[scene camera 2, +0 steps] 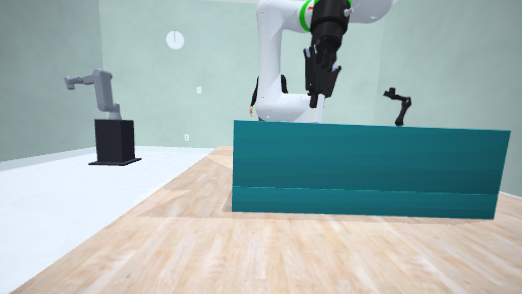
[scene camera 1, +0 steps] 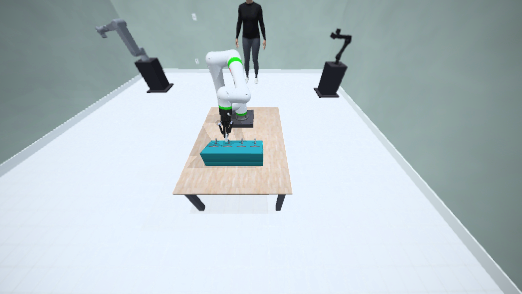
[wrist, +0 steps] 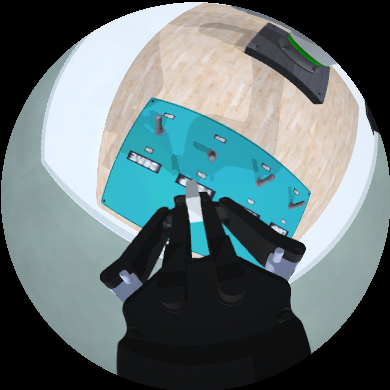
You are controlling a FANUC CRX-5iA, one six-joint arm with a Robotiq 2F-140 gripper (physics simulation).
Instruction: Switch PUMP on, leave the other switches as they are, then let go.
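Pixels of known places: gripper, fingertip midpoint: [scene camera 1: 226, 140] [wrist: 191, 188]; arm's base at its link origin: [scene camera 1: 242, 116].
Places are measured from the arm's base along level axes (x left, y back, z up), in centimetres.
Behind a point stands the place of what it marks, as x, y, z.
Note:
A teal switch console [scene camera 1: 232, 158] {-3.6, -65.1, 5.1} [scene camera 2: 365, 160] {-4.2, -65.1, 5.1} [wrist: 135, 200] {-19.3, -60.0, 9.5} stands on the table. The PUMP switch [wrist: 212, 156] {-8.9, -45.5, 8.2} is a grey lever seen nearly end-on in the wrist view, between its two small plates; which way it is thrown is hard to tell. My gripper [scene camera 1: 226, 138] {-9.7, -50.9, 11.5} [scene camera 2: 313, 104] [wrist: 191, 188] {-9.7, -50.9, 11.5} is shut and empty. Its pale fingertips overlap the PUMP name label [wrist: 183, 180] {-11.7, -52.7, 6.3} in the wrist view, apart from the lever. The DRIVE switch [wrist: 159, 125] {-20.4, -44.5, 5.5} leans toward its upper plate. Two more switches [wrist: 265, 181] {3.0, -45.2, 5.9} [wrist: 296, 204] {14.7, -45.4, 5.6} are at the right. The console front hides the levers in scene camera 2.
The arm's dark base [scene camera 1: 242, 120] {0.8, -7.6, 0.4} [wrist: 290, 62] {-1.5, -8.5, -0.4} stands on the wooden table [scene camera 1: 235, 182] {-1.1, -81.1, -5.6} [scene camera 2: 250, 255] {-25.0, -76.7, -5.6} [wrist: 210, 70] {-18.9, -25.0, -5.7} behind the console. A person [scene camera 1: 251, 30] and two pedestal-mounted arms [scene camera 1: 127, 40] [scene camera 1: 342, 47] are farther back.

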